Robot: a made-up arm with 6 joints.
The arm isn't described. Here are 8 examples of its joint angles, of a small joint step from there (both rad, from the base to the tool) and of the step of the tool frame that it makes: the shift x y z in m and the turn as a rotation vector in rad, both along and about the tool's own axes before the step.
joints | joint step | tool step
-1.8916 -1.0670 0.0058 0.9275 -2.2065 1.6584 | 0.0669 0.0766 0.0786 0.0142 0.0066 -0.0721 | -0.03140 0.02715 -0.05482 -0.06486 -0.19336 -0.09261
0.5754 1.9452 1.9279 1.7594 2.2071 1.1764 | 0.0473 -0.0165 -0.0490 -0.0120 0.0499 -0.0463 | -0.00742 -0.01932 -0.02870 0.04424 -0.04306 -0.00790
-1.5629 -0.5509 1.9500 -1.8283 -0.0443 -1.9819 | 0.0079 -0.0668 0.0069 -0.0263 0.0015 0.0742 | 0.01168 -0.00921 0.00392 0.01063 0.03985 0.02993
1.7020 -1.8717 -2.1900 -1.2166 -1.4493 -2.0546 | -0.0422 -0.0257 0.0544 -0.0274 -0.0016 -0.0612 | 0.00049 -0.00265 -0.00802 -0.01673 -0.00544 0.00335
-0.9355 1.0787 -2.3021 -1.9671 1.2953 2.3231 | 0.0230 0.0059 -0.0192 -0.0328 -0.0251 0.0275 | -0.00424 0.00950 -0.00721 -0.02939 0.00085 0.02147
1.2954 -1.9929 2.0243 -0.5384 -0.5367 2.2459 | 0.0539 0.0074 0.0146 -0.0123 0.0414 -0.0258 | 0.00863 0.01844 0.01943 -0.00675 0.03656 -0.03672
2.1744 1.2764 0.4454 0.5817 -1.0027 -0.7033 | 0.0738 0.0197 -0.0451 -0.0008 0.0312 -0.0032 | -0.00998 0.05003 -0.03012 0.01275 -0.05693 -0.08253
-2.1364 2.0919 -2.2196 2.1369 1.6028 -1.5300 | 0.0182 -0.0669 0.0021 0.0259 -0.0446 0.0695 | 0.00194 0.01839 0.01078 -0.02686 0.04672 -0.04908
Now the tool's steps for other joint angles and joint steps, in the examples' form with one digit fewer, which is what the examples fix.
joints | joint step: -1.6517 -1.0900 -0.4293 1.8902 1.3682 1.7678 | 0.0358 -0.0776 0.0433 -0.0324 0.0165 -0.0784
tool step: 0.0020 0.0489 -0.0415 -0.0514 -0.1451 -0.0944
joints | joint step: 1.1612 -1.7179 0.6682 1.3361 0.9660 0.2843 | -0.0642 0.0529 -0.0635 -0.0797 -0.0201 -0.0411
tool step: -0.0038 -0.0064 -0.0009 0.1075 -0.1203 -0.1320
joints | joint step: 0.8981 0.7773 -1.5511 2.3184 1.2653 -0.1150 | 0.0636 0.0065 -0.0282 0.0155 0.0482 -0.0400
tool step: 0.0094 0.0232 -0.0085 0.0054 -0.0139 -0.0369
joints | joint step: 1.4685 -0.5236 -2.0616 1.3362 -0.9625 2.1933 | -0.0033 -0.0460 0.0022 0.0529 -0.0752 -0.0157
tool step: 0.0030 -0.0227 0.0018 0.0809 -0.0144 0.0236
